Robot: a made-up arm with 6 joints. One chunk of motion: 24 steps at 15 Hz.
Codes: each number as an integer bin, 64 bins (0 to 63) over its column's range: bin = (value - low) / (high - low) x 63, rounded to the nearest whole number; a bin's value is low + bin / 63 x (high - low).
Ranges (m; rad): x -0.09..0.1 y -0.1..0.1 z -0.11..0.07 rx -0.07..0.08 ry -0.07..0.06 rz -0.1..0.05
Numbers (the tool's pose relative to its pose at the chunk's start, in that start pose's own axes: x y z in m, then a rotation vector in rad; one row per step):
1: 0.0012 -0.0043 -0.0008 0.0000 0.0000 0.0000
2: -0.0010 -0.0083 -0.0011 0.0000 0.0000 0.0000
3: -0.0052 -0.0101 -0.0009 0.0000 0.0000 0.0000
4: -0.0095 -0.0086 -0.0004 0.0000 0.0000 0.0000
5: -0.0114 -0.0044 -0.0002 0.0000 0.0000 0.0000
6: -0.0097 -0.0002 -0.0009 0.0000 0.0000 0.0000
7: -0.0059 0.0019 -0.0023 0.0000 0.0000 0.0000
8: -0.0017 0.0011 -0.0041 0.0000 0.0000 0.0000
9: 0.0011 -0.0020 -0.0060 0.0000 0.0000 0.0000
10: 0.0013 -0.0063 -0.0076 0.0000 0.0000 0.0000
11: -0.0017 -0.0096 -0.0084 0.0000 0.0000 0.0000
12: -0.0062 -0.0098 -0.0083 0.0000 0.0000 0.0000
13: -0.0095 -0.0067 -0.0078 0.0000 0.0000 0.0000
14: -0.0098 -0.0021 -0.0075 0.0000 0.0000 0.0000
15: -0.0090 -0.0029 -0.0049 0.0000 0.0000 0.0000
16: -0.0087 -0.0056 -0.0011 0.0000 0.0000 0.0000
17: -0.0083 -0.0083 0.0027 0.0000 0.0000 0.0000
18: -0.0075 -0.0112 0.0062 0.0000 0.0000 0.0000
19: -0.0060 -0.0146 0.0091 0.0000 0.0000 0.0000
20: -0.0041 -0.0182 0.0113 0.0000 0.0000 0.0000
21: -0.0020 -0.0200 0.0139 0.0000 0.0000 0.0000
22: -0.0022 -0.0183 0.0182 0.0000 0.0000 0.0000
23: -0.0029 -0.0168 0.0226 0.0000 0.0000 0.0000
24: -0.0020 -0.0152 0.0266 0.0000 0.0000 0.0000
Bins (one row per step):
1: 30 30 38 29 34 42
2: 30 29 38 29 34 42
3: 28 28 38 29 34 42
4: 27 29 38 29 34 42
5: 26 30 38 29 34 42
6: 27 31 38 29 34 42
7: 28 32 38 29 34 42
8: 29 32 37 29 34 42
9: 30 31 36 29 34 42
10: 30 30 36 29 34 42
11: 29 28 36 29 34 42
12: 28 28 36 29 34 42
13: 27 29 36 29 34 42
14: 27 31 36 29 34 42
15: 27 31 37 29 34 42
16: 27 30 38 29 34 42
17: 27 29 39 29 34 42
18: 27 28 41 29 34 42
19: 28 27 42 29 34 42
20: 28 26 42 29 34 42
21: 29 25 43 29 34 42
22: 29 26 45 29 34 42
23: 29 26 46 29 34 42
24: 29 27 48 29 34 42

